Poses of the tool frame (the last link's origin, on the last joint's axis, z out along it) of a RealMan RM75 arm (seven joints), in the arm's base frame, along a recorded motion.
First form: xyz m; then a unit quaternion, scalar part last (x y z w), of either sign.
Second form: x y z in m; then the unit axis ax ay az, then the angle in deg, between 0 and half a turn. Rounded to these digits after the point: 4 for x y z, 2 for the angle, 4 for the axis.
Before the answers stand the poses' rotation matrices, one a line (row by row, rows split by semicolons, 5 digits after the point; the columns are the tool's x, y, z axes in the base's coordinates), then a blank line. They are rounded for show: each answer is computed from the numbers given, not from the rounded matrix.
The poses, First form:
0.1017 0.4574 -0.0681 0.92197 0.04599 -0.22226 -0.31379
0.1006 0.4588 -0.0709 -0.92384 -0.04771 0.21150 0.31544
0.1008 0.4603 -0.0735 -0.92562 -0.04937 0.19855 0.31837
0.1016 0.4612 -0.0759 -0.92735 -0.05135 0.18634 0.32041
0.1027 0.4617 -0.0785 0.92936 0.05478 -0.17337 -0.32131
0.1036 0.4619 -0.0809 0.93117 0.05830 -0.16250 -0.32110
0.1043 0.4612 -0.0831 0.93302 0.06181 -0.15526 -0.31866
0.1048 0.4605 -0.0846 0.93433 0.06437 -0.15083 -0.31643
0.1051 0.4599 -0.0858 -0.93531 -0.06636 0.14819 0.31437
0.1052 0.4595 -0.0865 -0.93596 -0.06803 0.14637 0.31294
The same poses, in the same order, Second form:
0.89697 -0.05468 -0.43869; 0.22429 -0.79884 0.55816; -0.38097 -0.59905 -0.70427
0.90598 -0.04528 -0.42089; 0.22159 -0.79644 0.56266; -0.36069 -0.60302 -0.71153
0.91628 -0.03503 -0.39900; 0.21782 -0.79240 0.56978; -0.33613 -0.60899 -0.71843
0.92528 -0.02417 -0.37851; 0.21465 -0.78940 0.57513; -0.31270 -0.61340 -0.72523
0.93388 -0.00959 -0.35745; 0.21323 -0.78752 0.57823; -0.28704 -0.61621 -0.73341
0.94039 0.00422 -0.34007; 0.21293 -0.78699 0.57906; -0.26519 -0.61695 -0.74097
0.94415 0.01639 -0.32912; 0.21429 -0.78927 0.57544; -0.25033 -0.61383 -0.74870
0.94621 0.02483 -0.32259; 0.21574 -0.79146 0.57189; -0.24111 -0.61072 -0.75424
0.94727 0.03096 -0.31893; 0.21731 -0.79354 0.56840; -0.23548 -0.60774 -0.75842
0.94790 0.03574 -0.31657; 0.21896 -0.79488 0.56588; -0.23141 -0.60571 -0.76129

0.1017 0.4574 -0.0681 -0.9710 -0.0484 0.2341 143.42
0.1006 0.4588 -0.0709 -0.9735 -0.0503 0.2229 143.23
0.1008 0.4603 -0.0735 -0.9764 -0.0521 0.2094 142.87
0.1016 0.4612 -0.0759 -0.9790 -0.0542 0.1967 142.62
0.1027 0.4617 -0.0785 -0.9814 -0.0578 0.1831 142.52
0.1036 0.4619 -0.0809 -0.9832 -0.0616 0.1716 142.54
0.1043 0.4612 -0.0831 -0.9843 -0.0652 0.1638 142.84
0.1048 0.4605 -0.0846 -0.9849 -0.0679 0.1590 143.11
0.1051 0.4599 -0.0858 -0.9853 -0.0699 0.1561 143.35
0.1052 0.4595 -0.0865 -0.9855 -0.0716 0.1541 143.53

